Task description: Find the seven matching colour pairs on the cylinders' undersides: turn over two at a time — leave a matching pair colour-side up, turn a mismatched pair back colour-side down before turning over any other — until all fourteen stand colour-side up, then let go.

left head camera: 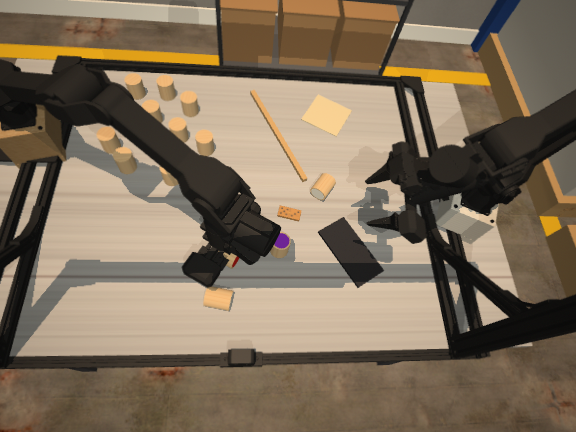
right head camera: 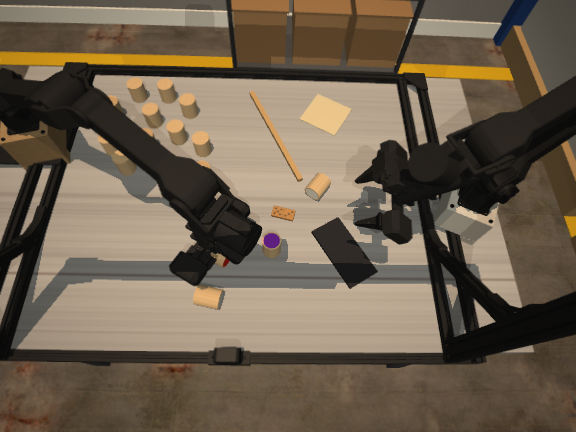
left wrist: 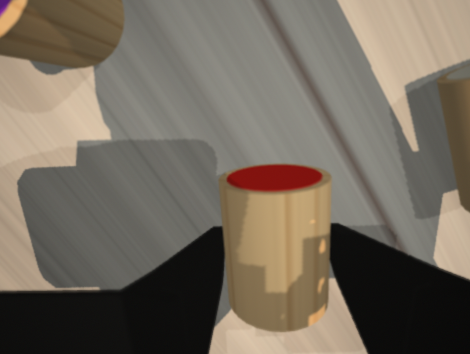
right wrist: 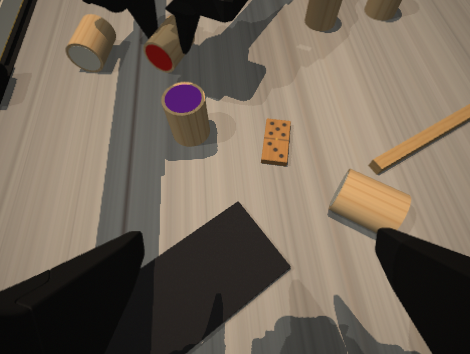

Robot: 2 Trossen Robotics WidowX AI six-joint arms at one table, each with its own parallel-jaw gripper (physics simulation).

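Places are measured from the left arm's base along level axes (x ahead, y left, z up), in millimetres.
Pixels of known places: left gripper, fingertip midpoint: (left head camera: pixel 225 255) (right head camera: pixel 217 254) (left wrist: pixel 274 235) (right wrist: pixel 170 46); right gripper, fingertip midpoint: (left head camera: pixel 366 202) (right head camera: pixel 355 202) (right wrist: pixel 258 240); left arm's base, link origin: (left head camera: pixel 19 116) (right head camera: pixel 24 121); right arm's base, link origin: (left head camera: pixel 476 199) (right head camera: pixel 475 198).
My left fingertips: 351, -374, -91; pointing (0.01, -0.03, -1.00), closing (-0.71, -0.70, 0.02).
Ahead of a thing's pixels: the offset from my left fingertips to its top centre, as dx, dy, dz. "spot": to the spot under its first point.
My left gripper (left head camera: pixel 230 259) (right head camera: pixel 219 259) (left wrist: pixel 274 235) is shut on the side of a red-ended cylinder @(+0, +0, +23) (left wrist: pixel 277 210) (right wrist: pixel 161 56), which lies tipped over, low at the table. A purple-topped cylinder @(+115, -11, +33) (left head camera: pixel 281 242) (right head camera: pixel 271 242) (right wrist: pixel 184 99) stands upright beside it. One grey-ended cylinder @(-34, -86, +23) (left head camera: pixel 218 299) (right head camera: pixel 208 297) (right wrist: pixel 93 41) lies on its side near the front; another grey-ended cylinder @(+255, +107, +23) (left head camera: pixel 324 186) (right head camera: pixel 318 186) (right wrist: pixel 371 200) lies near the stick. Several plain-topped cylinders @(-45, +477, +33) (left head camera: pixel 166 87) (right head camera: pixel 166 90) stand at the upper left, some hidden by the left arm. My right gripper (left head camera: pixel 368 202) (right head camera: pixel 356 202) (right wrist: pixel 258 240) is open and empty.
A domino @(+162, +67, -8) (left head camera: pixel 289 213) (right head camera: pixel 283 213) (right wrist: pixel 276 142) lies near the purple-topped cylinder. A black slab @(+266, -56, -9) (left head camera: pixel 351 252) (right head camera: pixel 344 252) (right wrist: pixel 225 260) lies left of the right gripper. A wooden stick @(+198, +291, -5) (left head camera: pixel 278 135) (right head camera: pixel 275 135) and a yellow square @(spot: +348, +323, -14) (left head camera: pixel 327 115) (right head camera: pixel 326 114) lie farther back.
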